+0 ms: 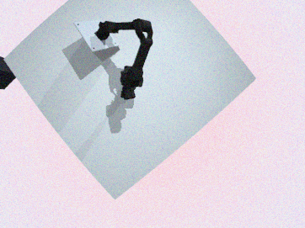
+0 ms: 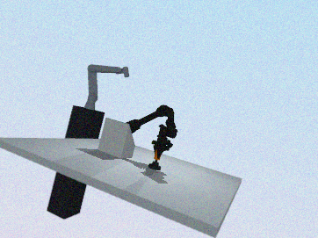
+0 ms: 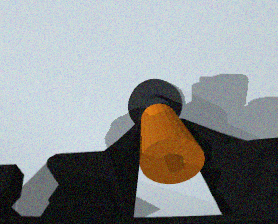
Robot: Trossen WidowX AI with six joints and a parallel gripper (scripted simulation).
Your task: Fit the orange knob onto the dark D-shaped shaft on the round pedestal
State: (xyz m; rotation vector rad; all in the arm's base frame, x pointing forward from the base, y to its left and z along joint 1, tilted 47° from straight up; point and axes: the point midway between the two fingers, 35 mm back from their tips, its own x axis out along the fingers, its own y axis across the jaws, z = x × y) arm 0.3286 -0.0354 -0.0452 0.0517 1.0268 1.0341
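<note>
My gripper tip is now 20 mm below the orange knob. Round my gripper tip: dark round pedestal 40 mm below.
</note>
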